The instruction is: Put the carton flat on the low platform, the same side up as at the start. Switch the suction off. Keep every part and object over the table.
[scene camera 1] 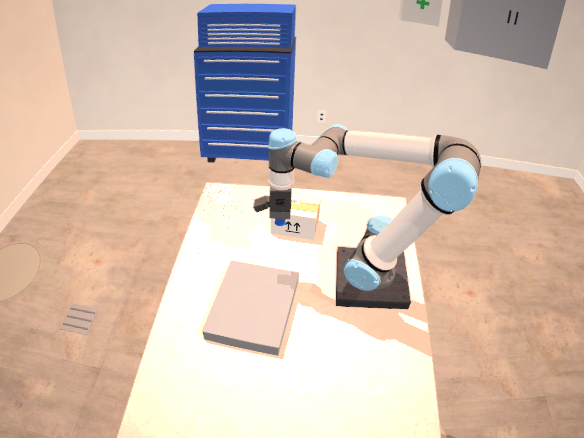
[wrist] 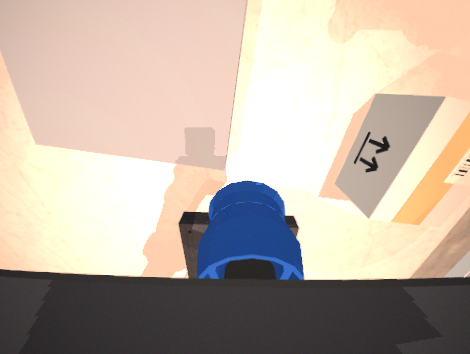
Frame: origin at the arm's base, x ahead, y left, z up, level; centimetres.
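Where they show: hand, its tool point: [scene camera 1: 280, 222] [wrist: 246, 214].
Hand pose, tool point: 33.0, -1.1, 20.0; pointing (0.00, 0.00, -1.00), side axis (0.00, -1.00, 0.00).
Note:
Things, the pixels of their top centre, and the offset from my tool point, as dx, dy, dz. Level surfaces: height alone.
- white carton, centre of its top: [wrist: 443, 174] [scene camera 1: 296, 205] -4.6, -26.4, -13.2
- low grey platform, centre of its top: [wrist: 116, 74] [scene camera 1: 252, 301] +7.5, +16.9, -19.1
- table, height of its surface: dz -24.0
The white carton [scene camera 1: 306, 223] [wrist: 400, 145] stands upright on the table, with up arrows on its side and an orange band on top. In the scene view my gripper partly covers its left part. The low grey platform [scene camera 1: 252, 305] [wrist: 125, 75] lies flat nearer the scene camera. My gripper's blue suction cup [scene camera 1: 280, 222] [wrist: 247, 192] is open and holds nothing. It hangs above the table and overlaps the carton's left front in the scene view. In the wrist view the cup and the carton are apart, with the carton to the right. The carton's far side is hidden.
The arm's dark base plate [scene camera 1: 344, 280] [wrist: 189, 245] stands on the right of the table [scene camera 1: 320, 390] in the scene view. A blue drawer cabinet [scene camera 1: 242, 87] stands on the floor behind the table. The arm's shadow falls on one corner of the platform.

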